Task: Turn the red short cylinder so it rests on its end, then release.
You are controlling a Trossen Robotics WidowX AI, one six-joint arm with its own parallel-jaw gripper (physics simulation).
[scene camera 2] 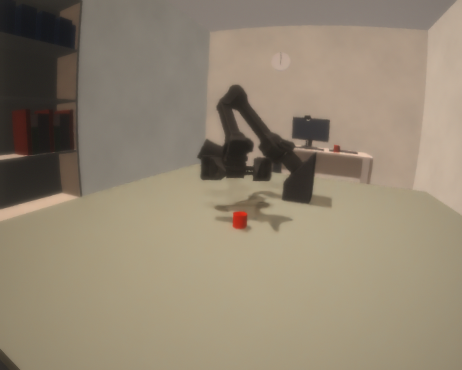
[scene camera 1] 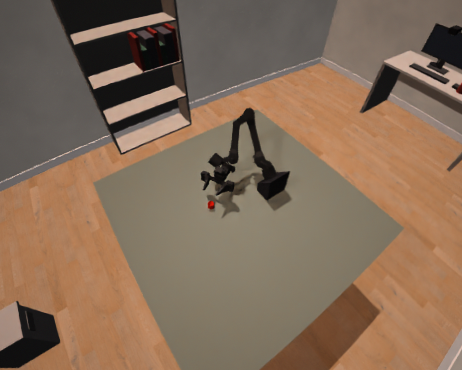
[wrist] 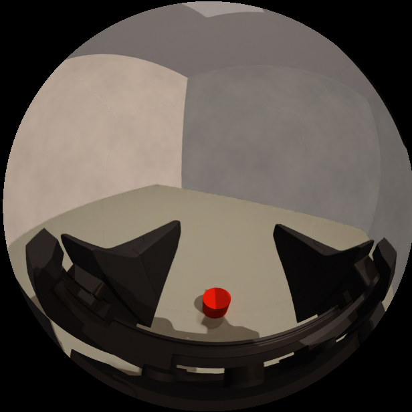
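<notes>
The red short cylinder (scene camera 1: 211, 205) (scene camera 2: 240, 220) (wrist: 216, 302) stands upright on its end on the grey-green mat (scene camera 1: 240, 280) (scene camera 2: 225, 300). Its round top face shows in the wrist view. My gripper (scene camera 1: 215, 190) (scene camera 2: 236, 172) (wrist: 229, 228) is open, with nothing between its fingers. It is raised above the mat, on the arm-base side of the cylinder, and does not touch it. In the wrist view the cylinder shows low in the gap between the two fingers.
A bookshelf (scene camera 1: 186, 107) (scene camera 2: 79, 125) with binders stands by the wall. A desk (scene camera 1: 377, 90) (scene camera 2: 366, 170) with a monitor (scene camera 2: 310, 129) stands in the background. A black-sided box (scene camera 1: 37, 330) is at the lower left of the first scene view.
</notes>
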